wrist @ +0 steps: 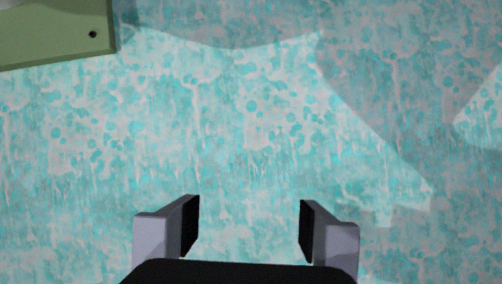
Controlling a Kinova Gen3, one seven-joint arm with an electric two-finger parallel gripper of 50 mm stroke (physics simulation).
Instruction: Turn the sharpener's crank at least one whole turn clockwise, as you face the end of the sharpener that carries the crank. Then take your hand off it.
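Places are measured from the arm's base along level axes (x right, y down, z ahead), in millimetres.
Pixels of known places: gripper, fingertip midpoint: (248,218).
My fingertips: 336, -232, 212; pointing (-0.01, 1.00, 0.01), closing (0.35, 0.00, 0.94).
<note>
Behind a point stands the place of what it marks, as x, y, z.
My gripper (248,218) {336, -232, 212} is open, with its two fingers wide apart at the bottom of the wrist view and nothing between them. It is over the mottled turquoise and pinkish table top (225,125) {263, 20, 202}. The sharpener and its crank do not show in the wrist view, so the crank's position cannot be told.
Part of a flat green board or base (55,37) {101, -2, 43} shows at the upper left, with a small dark hole or screw near its corner and a bit of a pale round thing at its top edge. Broad shadows lie across the table at the top and right.
</note>
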